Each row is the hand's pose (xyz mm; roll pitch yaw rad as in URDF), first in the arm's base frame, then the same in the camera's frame.
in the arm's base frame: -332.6 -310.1 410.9 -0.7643 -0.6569 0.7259
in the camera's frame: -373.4 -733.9 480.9 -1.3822 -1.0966 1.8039
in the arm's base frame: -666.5 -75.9 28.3 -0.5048 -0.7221 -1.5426
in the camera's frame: -605.6 -540.6 10.3 0.1501 -0.4960 -1.3435
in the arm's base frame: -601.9 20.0 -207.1 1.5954 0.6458 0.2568
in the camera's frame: -525.1 -342.2 -141.2 1.5752 0.0689 0.8348
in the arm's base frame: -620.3 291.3 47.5 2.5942 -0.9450 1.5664
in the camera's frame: -791.3 -231.2 94.7 1.6591 -0.8484 2.9040
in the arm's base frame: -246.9 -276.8 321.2 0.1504 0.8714 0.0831
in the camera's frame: -296.7 -634.2 455.3 0.2283 0.2976 0.7133
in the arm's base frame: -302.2 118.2 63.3 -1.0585 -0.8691 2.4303
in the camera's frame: -467.1 -237.8 256.7 -1.5647 -0.4442 -2.9473
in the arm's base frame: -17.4 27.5 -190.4 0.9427 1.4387 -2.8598
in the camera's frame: -112.6 -86.4 185.0 -2.2775 1.1254 0.7862
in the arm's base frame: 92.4 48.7 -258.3 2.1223 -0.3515 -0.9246
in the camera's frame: -19.7 5.6 189.1 2.7335 -0.5241 -0.6061
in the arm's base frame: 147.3 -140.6 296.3 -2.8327 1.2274 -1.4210
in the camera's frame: -80.5 -341.4 660.6 -1.6867 0.9305 0.2081
